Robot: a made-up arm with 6 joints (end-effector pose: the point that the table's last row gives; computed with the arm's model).
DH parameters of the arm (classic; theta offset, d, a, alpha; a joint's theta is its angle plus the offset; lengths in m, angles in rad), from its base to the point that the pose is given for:
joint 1: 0 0.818 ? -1.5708
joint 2: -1.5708 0 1.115 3.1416
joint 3: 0 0 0.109 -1.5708
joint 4: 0 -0.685 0 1.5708
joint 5: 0 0 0 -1.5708
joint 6: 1.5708 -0.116 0 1.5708
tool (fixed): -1.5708 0 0 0
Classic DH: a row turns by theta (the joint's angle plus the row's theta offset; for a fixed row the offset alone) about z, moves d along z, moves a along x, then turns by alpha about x.
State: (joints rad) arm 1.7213 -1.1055 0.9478 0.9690 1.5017 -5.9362
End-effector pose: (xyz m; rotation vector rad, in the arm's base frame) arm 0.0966 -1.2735 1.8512 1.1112 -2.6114 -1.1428
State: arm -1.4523 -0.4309 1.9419 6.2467 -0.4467 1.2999
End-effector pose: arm -0.1017 0.8693 2.3377 -2.1633 -0.8337 -2.0577
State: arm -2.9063 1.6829 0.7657 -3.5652 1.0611 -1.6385
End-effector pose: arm -1.7127 -0.4534 0.1147 1.2777 0.6439 -1.0662
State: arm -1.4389 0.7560 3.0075 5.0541 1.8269 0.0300
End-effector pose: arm -0.0473 -0.4475 2.0465 0.1497 2.5873 -0.8971
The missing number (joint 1, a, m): 0.199
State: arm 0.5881 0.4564 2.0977 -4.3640 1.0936 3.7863
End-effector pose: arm 0.4161 0.3939 2.5501 -0.0492 -0.9486 1.5437
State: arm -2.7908 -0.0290 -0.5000 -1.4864 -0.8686 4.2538
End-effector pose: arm -0.8054 -0.3887 1.6782 -1.2799 1.9756 -0.5142
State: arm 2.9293 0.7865 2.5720 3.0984 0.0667 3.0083
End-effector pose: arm -0.7027 0.1511 2.3663 2.3731 -0.0748 2.0522
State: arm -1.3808 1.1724 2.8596 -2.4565 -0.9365 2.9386
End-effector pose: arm 0.2392 -0.9306 1.9781 -2.2641 -1.4770 -0.5516
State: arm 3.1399 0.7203 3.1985 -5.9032 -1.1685 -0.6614
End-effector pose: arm -0.3528 0.0402 2.0980 -1.9390 -0.9210 -2.2369
